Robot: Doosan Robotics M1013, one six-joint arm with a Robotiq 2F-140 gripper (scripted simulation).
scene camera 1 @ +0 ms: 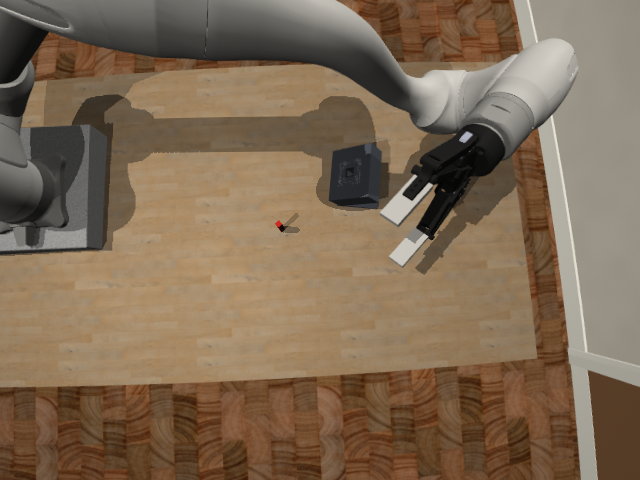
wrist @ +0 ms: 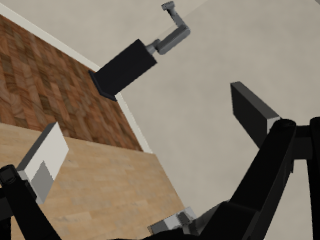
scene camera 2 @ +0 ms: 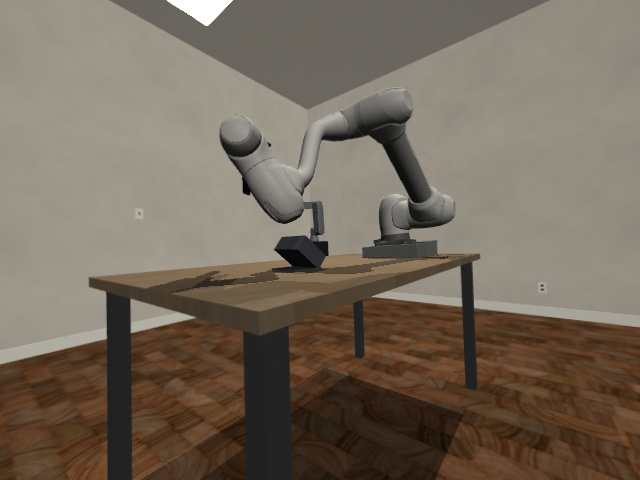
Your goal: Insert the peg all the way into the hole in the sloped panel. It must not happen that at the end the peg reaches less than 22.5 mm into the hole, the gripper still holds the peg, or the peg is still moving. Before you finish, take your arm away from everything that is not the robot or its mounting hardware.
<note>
I see my gripper [scene camera 1: 392, 244].
My gripper also shows in the wrist view [wrist: 145, 117].
</note>
